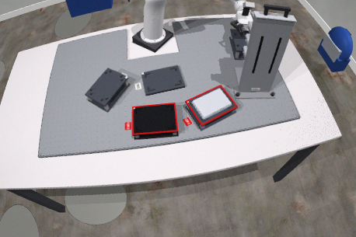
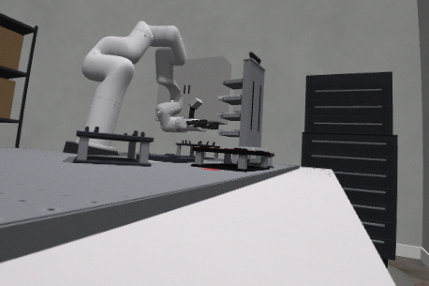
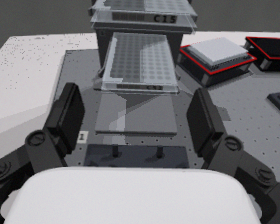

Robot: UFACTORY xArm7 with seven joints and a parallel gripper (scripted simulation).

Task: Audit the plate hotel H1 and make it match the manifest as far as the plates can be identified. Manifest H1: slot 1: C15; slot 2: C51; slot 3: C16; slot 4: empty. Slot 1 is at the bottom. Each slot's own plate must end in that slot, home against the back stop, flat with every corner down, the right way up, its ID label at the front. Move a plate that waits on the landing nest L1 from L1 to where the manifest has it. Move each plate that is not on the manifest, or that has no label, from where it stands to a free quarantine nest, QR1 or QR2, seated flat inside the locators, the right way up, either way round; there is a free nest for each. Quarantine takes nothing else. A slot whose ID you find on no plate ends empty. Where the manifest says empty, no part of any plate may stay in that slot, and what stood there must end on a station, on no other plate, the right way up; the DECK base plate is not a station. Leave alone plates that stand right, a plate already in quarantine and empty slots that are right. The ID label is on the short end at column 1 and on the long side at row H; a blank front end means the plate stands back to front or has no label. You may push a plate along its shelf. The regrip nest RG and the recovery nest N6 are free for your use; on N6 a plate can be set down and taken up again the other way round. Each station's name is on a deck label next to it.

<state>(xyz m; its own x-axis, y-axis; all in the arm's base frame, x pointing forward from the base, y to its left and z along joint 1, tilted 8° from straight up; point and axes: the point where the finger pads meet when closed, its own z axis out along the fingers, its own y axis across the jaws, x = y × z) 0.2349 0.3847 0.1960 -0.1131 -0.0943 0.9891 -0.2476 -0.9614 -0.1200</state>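
The plate labelled C16 is 110 mm ahead of my hand, 110 mm above it and 30 mm to the right of it. From my hand the other things lie so: RG label 160 mm behind, 150 mm below, 40 mm to the left; H1 label 150 mm below, 90 mm ahead, 70 mm to the left; white plate 270 mm to the right, 230 mm ahead, 100 mm below.
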